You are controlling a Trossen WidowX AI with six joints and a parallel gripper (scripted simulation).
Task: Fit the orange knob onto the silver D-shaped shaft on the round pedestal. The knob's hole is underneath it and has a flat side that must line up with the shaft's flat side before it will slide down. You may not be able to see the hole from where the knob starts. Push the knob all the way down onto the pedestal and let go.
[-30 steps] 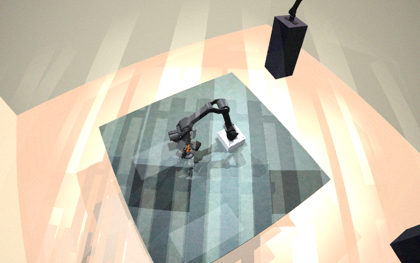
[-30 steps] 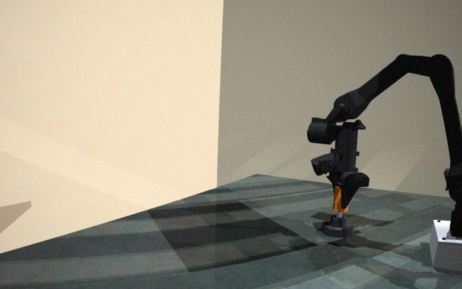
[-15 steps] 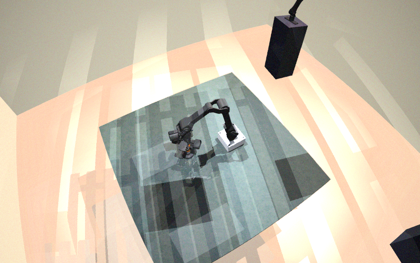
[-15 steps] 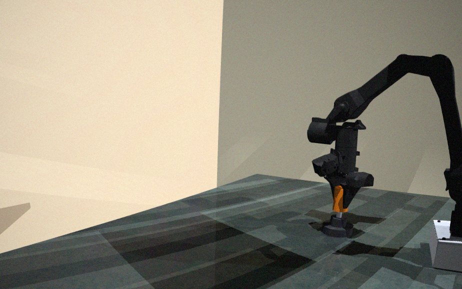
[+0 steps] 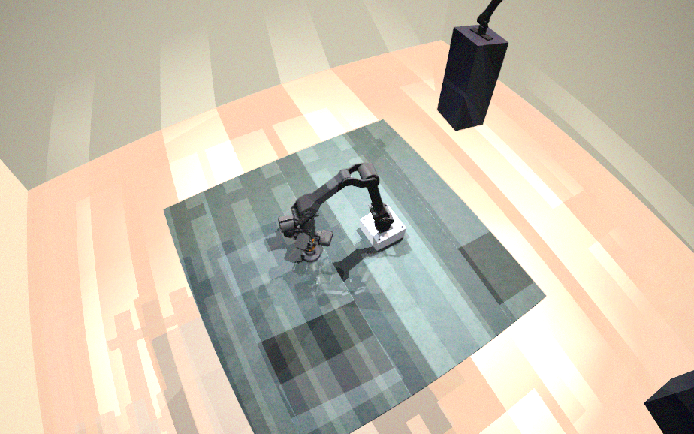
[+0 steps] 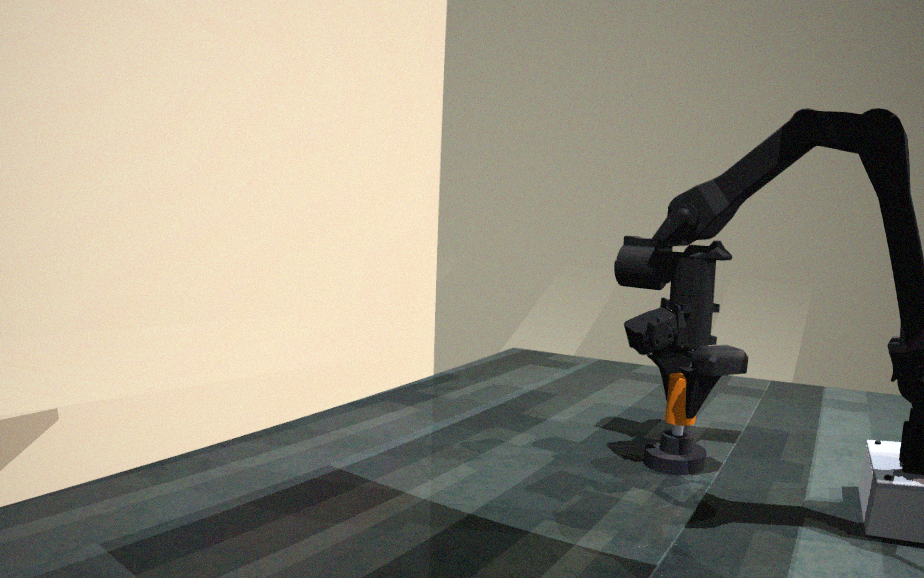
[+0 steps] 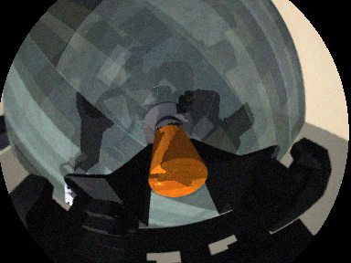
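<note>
My gripper tip is now 3 cm below the orange knob. Also, from my gripper tip: dark round pedestal: 4 cm below.
</note>
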